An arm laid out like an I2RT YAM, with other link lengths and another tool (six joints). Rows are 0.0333 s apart.
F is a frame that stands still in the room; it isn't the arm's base.
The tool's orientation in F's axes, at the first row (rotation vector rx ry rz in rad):
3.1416, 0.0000, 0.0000
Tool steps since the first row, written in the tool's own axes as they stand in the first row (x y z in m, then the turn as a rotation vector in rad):
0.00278, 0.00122, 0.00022, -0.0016, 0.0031, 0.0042
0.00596, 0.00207, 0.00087, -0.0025, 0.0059, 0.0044
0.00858, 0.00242, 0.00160, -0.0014, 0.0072, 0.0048
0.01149, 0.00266, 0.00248, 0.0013, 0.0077, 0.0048
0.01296, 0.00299, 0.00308, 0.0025, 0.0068, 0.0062
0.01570, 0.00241, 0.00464, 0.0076, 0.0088, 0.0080
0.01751, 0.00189, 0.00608, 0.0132, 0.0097, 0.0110
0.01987, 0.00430, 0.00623, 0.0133, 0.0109, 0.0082
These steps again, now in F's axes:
0.00278, -0.00122, -0.00022, -0.0016, -0.0031, -0.0042
0.00596, -0.00207, -0.00087, -0.0025, -0.0059, -0.0044
0.00858, -0.00242, -0.00160, -0.0014, -0.0072, -0.0048
0.01149, -0.00266, -0.00248, 0.0013, -0.0077, -0.0048
0.01296, -0.00299, -0.00308, 0.0025, -0.0068, -0.0062
0.01570, -0.00241, -0.00464, 0.0076, -0.0088, -0.0080
0.01751, -0.00189, -0.00608, 0.0132, -0.0097, -0.0110
0.01987, -0.00430, -0.00623, 0.0133, -0.0109, -0.0082

